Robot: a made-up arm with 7 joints.
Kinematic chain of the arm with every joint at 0, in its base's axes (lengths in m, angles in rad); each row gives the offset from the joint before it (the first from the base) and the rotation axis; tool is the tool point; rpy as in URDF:
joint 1: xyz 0 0 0.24 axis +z
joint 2: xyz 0 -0.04 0.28 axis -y
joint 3: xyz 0 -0.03 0.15 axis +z
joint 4: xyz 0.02 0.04 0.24 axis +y
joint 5: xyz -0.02 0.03 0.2 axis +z
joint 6: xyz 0 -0.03 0.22 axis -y
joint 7: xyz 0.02 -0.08 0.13 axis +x
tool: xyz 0 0 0 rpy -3.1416 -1.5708 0
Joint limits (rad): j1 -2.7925..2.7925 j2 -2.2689..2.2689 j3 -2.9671..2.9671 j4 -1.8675..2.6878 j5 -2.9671..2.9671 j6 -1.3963..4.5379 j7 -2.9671..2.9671
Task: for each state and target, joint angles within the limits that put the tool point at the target. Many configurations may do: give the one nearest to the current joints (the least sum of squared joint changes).
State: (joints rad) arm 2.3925 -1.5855 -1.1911 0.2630 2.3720 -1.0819 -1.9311
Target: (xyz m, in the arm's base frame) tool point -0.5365 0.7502 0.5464
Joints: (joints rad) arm 2.3288 -1.2685 -1.2897 0.2504 2.3976 -0.7629 -1.9311
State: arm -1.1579 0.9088 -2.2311 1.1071 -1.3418 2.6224 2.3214
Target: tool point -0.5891 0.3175 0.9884
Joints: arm -1.0255 0.8859 -2.2215 0.9048 -1.3194 2.0984 2.3214
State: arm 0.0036 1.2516 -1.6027 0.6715 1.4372 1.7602 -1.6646
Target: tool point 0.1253 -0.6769 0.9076
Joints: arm 0.9428 0.9142 -1.3963 0.8739 1.5704 1.4649 -1.6646
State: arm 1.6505 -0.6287 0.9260 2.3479 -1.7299 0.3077 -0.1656
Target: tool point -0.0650 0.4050 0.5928
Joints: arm 1.1902 0.1435 0.5169 2.5099 -1.5804 0.1205 -0.1656
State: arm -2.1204 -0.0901 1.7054 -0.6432 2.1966 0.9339 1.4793
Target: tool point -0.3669 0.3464 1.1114
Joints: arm -2.2535 0.0471 1.5974 -1.4235 2.0836 1.2700 1.4793
